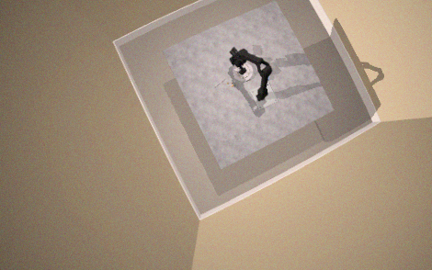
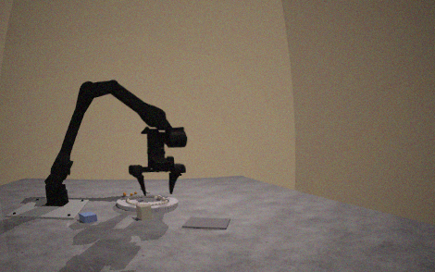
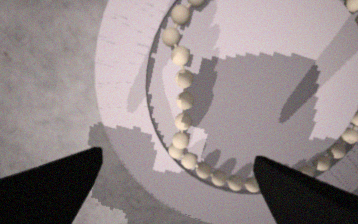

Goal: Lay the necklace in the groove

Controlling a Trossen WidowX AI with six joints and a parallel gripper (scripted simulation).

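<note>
Right now the round bead board is 4 cm behind my gripper tip, 5 cm to the right of it and 1 cm below it. Also, from my gripper tip: flat grey plate 11 cm ahead, 28 cm to the right, 2 cm below; then cream cube 4 cm behind, 22 cm to the right; then blue block 19 cm behind, 25 cm to the right, 1 cm below.
</note>
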